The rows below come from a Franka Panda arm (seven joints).
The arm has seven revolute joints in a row. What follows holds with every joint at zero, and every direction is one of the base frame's.
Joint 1 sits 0.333 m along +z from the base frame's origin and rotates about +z.
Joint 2 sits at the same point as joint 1 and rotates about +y.
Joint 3 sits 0.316 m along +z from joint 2 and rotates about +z.
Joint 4 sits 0.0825 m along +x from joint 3 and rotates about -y.
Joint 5 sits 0.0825 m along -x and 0.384 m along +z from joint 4 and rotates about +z.
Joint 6 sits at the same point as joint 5 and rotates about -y.
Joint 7 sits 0.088 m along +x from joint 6 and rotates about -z.
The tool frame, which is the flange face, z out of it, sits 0.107 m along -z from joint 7; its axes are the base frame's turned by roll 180, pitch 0 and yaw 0 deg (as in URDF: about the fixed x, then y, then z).
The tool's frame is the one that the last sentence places.
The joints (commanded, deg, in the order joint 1, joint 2, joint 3, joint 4, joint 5, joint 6, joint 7), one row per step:
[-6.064 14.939 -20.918 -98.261 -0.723 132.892 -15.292]
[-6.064 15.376 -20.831 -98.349 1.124 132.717 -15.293]
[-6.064 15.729 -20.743 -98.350 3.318 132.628 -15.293]
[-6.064 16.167 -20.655 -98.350 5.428 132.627 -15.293]
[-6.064 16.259 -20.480 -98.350 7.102 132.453 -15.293]
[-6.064 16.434 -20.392 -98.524 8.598 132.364 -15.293]
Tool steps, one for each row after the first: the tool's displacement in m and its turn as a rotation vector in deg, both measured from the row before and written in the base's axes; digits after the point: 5 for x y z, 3 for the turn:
[0.00134 0.00134 -0.00606 1.686 -0.147 -0.643]
[0.00149 0.00143 -0.00420 1.879 -0.535 -0.772]
[0.00176 0.00135 -0.00493 1.776 -0.489 -0.747]
[0.00109 0.00224 -0.00155 1.493 -0.489 -0.498]
[0.00046 0.00137 -0.00371 1.368 -0.243 -0.531]

